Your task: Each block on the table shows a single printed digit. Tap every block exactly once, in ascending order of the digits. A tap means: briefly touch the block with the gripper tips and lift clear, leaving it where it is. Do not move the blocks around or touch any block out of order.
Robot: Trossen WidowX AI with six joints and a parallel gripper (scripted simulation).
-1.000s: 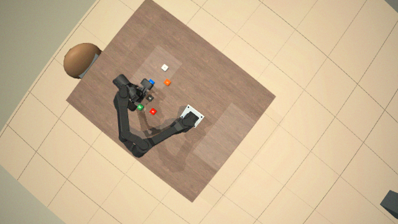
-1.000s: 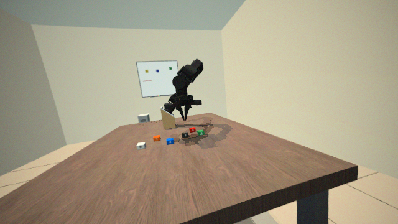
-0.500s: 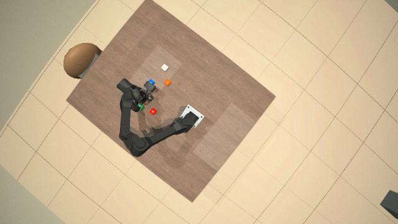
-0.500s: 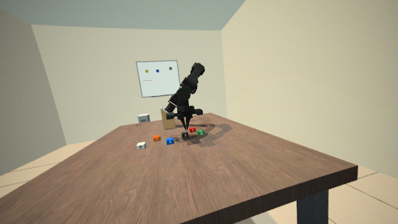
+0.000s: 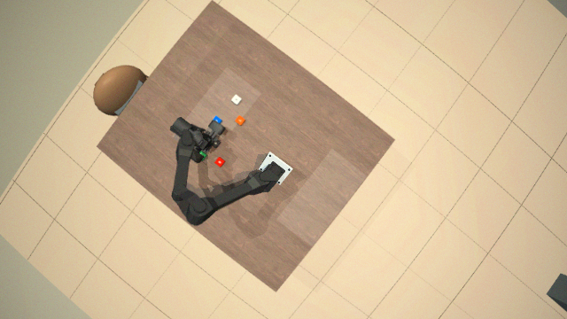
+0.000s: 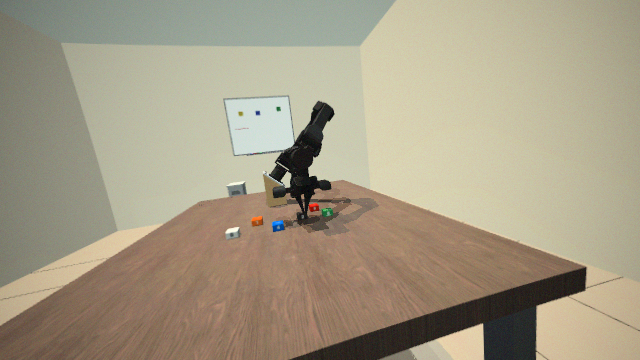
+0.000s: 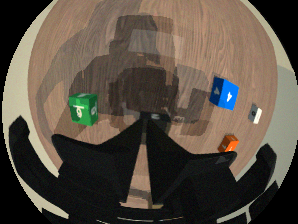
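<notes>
The black block lies 1 cm behind my gripper tip, 1 cm to the right of it and 1 cm below it. The rest, counted from my gripper tip: green block (8 cm to the left, 1 cm below); then blue block (5 cm ahead, 9 cm to the right, 1 cm below); then red block (8 cm behind, 5 cm to the left, 1 cm below).
</notes>
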